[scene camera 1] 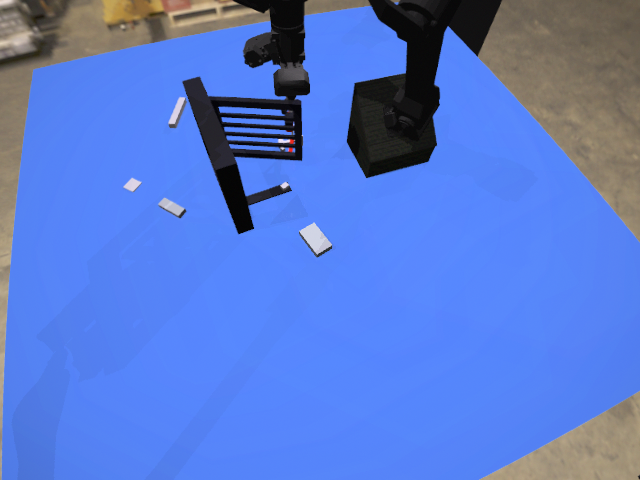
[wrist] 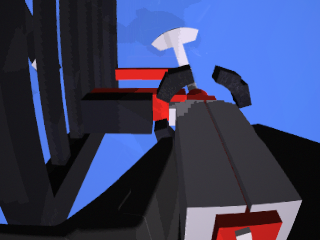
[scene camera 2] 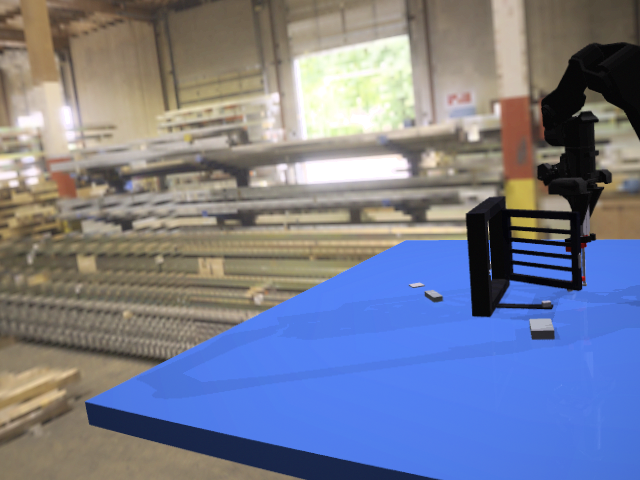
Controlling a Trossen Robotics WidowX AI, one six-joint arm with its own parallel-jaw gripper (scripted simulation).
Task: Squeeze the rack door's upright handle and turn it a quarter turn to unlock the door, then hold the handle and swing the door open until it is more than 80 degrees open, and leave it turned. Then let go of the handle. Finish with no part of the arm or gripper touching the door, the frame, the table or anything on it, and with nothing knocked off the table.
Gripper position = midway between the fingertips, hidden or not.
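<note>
My gripper is visible at (scene camera 1: 290, 95), (scene camera 2: 582, 223) and (wrist: 211, 142). A barred door appears at (scene camera 1: 284, 105), (scene camera 2: 574, 244) and (wrist: 44, 192).
</note>
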